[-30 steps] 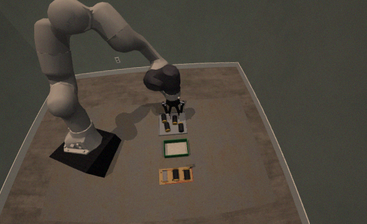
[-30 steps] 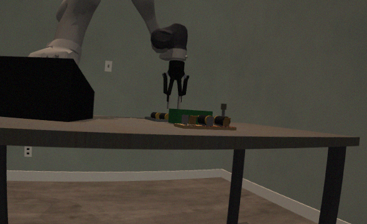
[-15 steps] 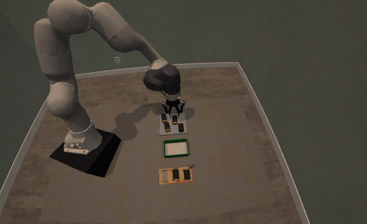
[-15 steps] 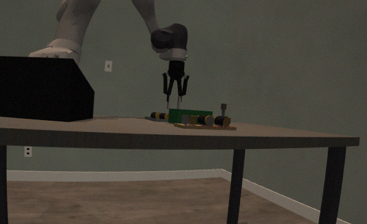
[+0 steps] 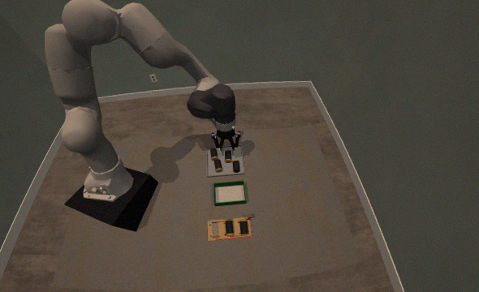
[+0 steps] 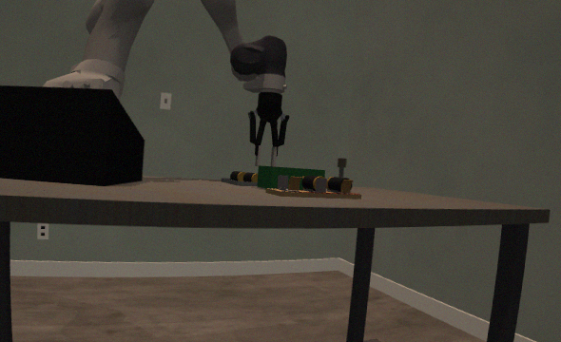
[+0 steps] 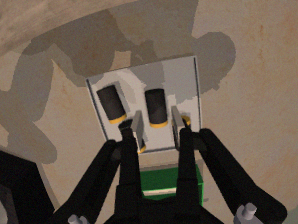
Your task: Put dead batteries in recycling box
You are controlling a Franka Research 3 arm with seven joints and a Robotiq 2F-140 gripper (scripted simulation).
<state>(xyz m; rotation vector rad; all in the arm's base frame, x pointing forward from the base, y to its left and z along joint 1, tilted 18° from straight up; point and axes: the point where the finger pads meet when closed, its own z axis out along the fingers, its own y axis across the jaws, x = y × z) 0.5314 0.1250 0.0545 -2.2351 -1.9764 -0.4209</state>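
The grey tray lies 8 cm below my hand, 2 cm behind it and 1 cm to the right of it. From my hand the other things lie so: holder (37 cm to the right, 8 cm below, 4 cm behind); then green recycling box (21 cm to the right, 7 cm below, 2 cm behind); then bulb (34 cm to the right, 5 cm ahead, 1 cm below).
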